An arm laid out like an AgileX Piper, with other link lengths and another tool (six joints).
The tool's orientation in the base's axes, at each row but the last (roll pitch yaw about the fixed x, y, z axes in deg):
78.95 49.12 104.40
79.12 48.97 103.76
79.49 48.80 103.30
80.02 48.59 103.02
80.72 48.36 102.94
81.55 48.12 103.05
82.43 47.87 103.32
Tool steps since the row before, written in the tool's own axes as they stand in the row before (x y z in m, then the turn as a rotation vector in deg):
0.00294 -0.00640 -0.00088 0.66 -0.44 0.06
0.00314 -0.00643 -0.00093 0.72 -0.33 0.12
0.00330 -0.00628 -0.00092 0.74 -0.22 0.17
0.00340 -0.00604 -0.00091 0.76 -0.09 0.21
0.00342 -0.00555 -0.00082 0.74 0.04 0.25
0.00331 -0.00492 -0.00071 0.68 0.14 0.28
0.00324 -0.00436 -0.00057 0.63 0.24 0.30
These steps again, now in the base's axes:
0.00109 -0.00277 -0.00644 0.11 0.15 -0.77
0.00097 -0.00268 -0.00663 0.12 0.28 -0.74
0.00083 -0.00247 -0.00666 0.12 0.39 -0.68
0.00067 -0.00224 -0.00659 0.11 0.50 -0.60
0.00051 -0.00185 -0.00628 0.11 0.59 -0.50
0.00036 -0.00145 -0.00578 0.12 0.63 -0.39
0.00026 -0.00106 -0.00535 0.11 0.67 -0.28

